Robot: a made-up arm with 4 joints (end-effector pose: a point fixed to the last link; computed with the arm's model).
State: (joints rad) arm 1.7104 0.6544 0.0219 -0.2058
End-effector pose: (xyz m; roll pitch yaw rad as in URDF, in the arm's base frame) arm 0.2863 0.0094 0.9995 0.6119 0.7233 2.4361
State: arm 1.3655 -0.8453 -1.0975 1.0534
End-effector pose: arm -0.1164 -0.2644 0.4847 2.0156 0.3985 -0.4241
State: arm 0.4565 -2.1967 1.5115 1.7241
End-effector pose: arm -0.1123 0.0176 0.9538 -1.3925 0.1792 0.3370
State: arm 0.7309 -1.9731 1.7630 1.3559
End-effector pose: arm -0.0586 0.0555 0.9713 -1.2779 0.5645 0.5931
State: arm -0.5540 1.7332 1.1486 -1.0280
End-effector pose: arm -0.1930 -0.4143 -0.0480 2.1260 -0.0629 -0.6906
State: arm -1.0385 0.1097 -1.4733 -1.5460
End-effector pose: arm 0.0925 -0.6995 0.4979 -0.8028 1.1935 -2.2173
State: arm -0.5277 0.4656 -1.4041 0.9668
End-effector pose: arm -0.1020 -0.2527 0.6182 -1.3501 0.3442 1.4832
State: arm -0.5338 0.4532 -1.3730 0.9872
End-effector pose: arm -0.0924 -0.2496 0.6261 -1.3242 0.3315 1.4683
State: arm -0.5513 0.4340 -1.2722 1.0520
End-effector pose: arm -0.0570 -0.2444 0.6525 -1.2214 0.2897 1.4344
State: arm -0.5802 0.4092 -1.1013 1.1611
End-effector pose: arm 0.0113 -0.2422 0.6899 -1.0361 0.2359 1.3781
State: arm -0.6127 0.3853 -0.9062 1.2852
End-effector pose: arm 0.0985 -0.2475 0.7168 -0.8148 0.2042 1.3164
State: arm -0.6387 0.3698 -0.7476 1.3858
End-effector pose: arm 0.1741 -0.2558 0.7235 -0.6283 0.2014 1.2753
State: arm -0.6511 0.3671 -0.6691 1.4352
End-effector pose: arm 0.2128 -0.2605 0.7206 -0.5313 0.2065 1.2627
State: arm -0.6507 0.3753 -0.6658 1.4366
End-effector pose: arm 0.2159 -0.2608 0.7194 -0.5208 0.2055 1.2685
